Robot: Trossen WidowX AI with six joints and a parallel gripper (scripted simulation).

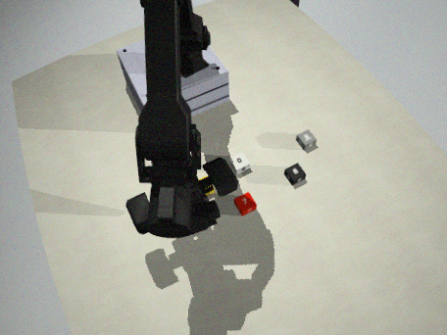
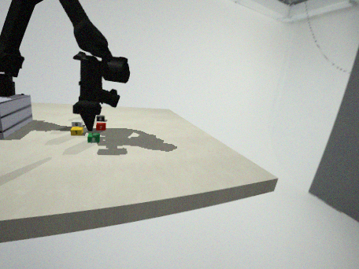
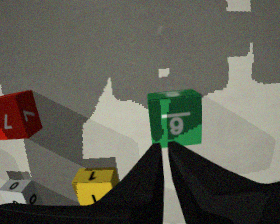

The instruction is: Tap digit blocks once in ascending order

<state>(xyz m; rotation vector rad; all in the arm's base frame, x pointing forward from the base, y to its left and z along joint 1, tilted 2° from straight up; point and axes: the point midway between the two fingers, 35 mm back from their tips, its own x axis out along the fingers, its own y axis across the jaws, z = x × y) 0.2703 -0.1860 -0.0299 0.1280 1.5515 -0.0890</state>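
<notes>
Now: gripper tip 10 mm short of the green block, 10 mm to the left of it and 20 mm above it. From my gripper tip the other things lie so: red block 40 mm ahead, 110 mm to the left, 20 mm below; then yellow block 40 mm behind, 60 mm to the left, 20 mm below; then white block 40 mm behind, 150 mm to the left, 20 mm below.
</notes>
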